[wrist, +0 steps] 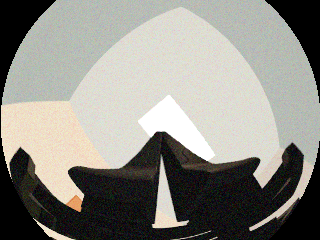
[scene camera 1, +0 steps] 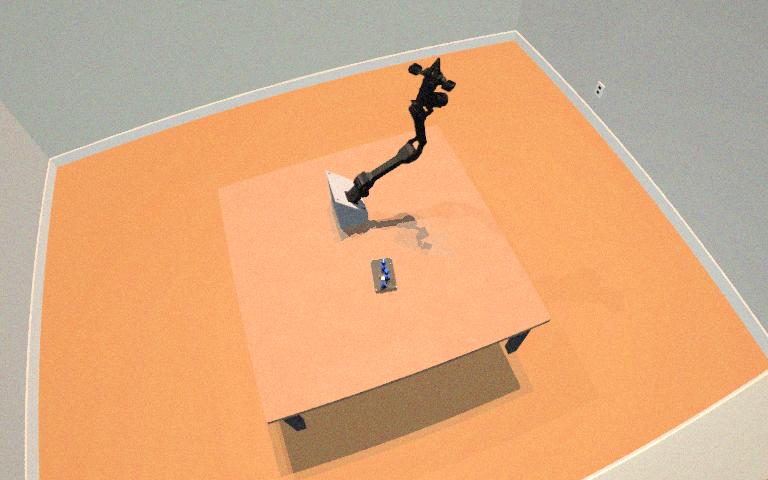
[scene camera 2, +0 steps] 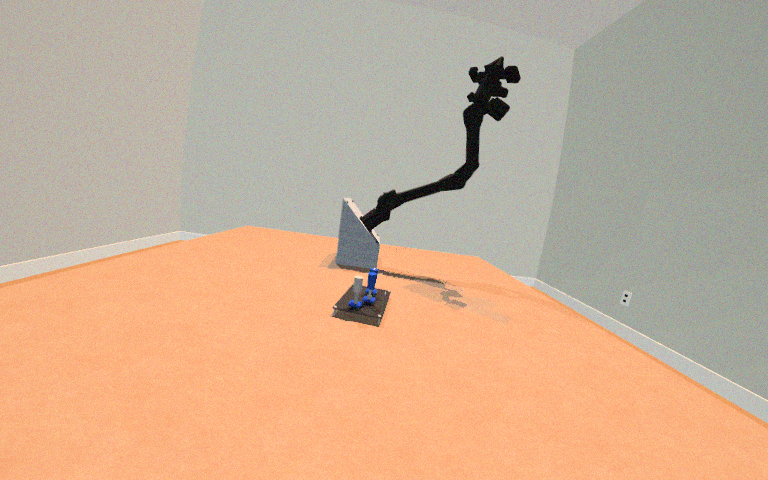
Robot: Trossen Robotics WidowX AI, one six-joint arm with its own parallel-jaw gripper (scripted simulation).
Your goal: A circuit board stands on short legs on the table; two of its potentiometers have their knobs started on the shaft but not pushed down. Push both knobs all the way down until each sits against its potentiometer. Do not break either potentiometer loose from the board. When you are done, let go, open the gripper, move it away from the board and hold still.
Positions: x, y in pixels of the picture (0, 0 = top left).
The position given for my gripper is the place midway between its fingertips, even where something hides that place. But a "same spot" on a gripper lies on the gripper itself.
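Wrist view: my gripper (160, 135). Scene camera 1, scene camera 2: gripper in both. Same spot on my gripper: (scene camera 1: 437, 76) and (scene camera 2: 499, 64).
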